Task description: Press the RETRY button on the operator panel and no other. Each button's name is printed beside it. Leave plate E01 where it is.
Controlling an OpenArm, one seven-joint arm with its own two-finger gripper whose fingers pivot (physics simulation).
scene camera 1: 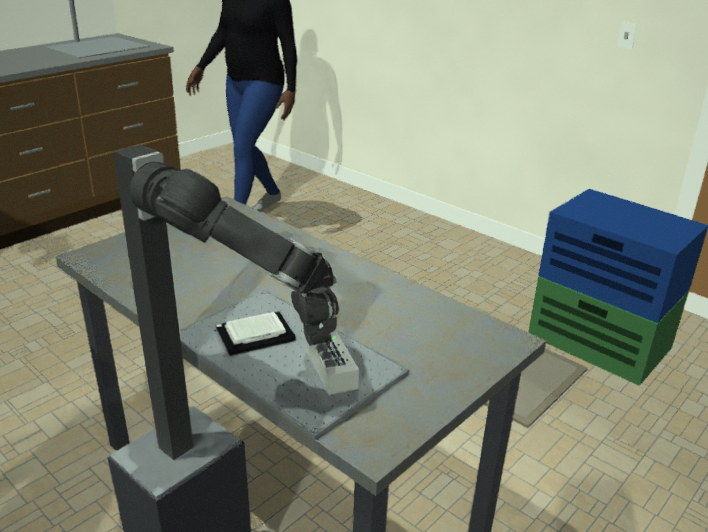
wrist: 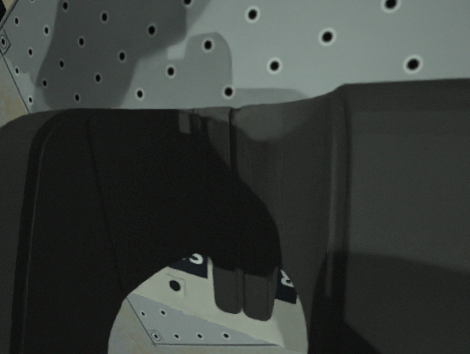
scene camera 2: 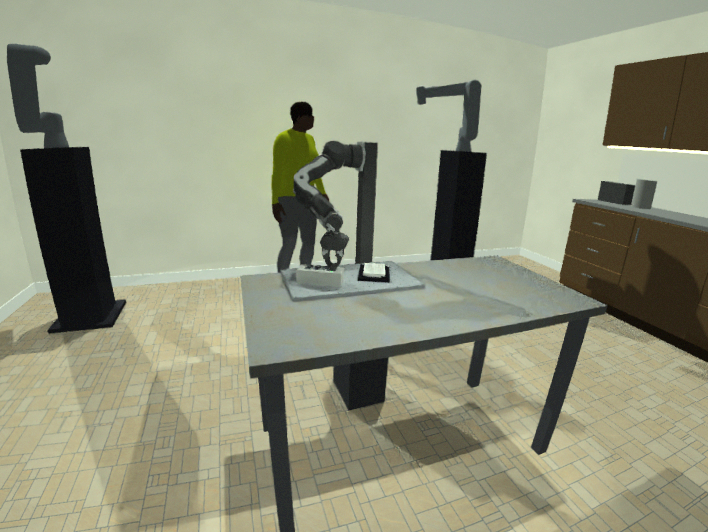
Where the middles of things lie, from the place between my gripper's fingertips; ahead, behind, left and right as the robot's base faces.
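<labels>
Taking the white operator panel (scene camera 1: 344, 376) first, my hand is 1 cm past it and 4 cm to the left of it, and 3 cm above it. Then there is the white plate (scene camera 1: 246, 330), which is 3 cm behind my hand and 18 cm to the left of it, and also 3 cm below it.
</labels>
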